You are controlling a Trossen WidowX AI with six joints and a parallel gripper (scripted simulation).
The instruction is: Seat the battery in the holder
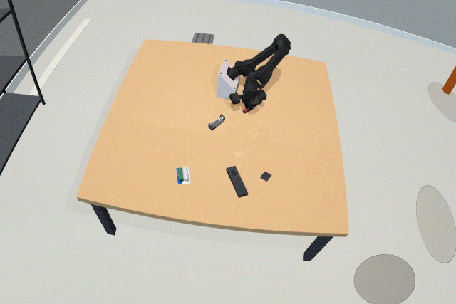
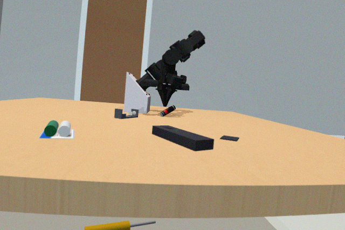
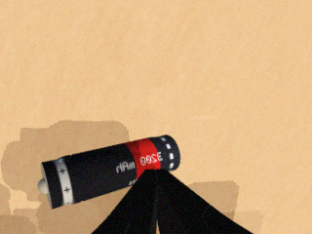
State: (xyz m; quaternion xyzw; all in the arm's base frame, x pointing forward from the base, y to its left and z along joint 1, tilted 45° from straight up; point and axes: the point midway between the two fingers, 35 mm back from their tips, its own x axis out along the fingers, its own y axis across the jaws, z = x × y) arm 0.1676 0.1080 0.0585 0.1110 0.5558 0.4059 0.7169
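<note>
Right now my gripper tip is 20 mm to the right of the battery, 20 mm above it and 10 mm past it. From my gripper tip the other things lie so: yellow-handled screwdriver: 460 mm ahead, 230 mm below, 80 mm to the right; black battery door: 380 mm ahead, 150 mm to the left, 40 mm below; black remote: 440 mm ahead, 30 mm below, 20 mm to the left.
</note>
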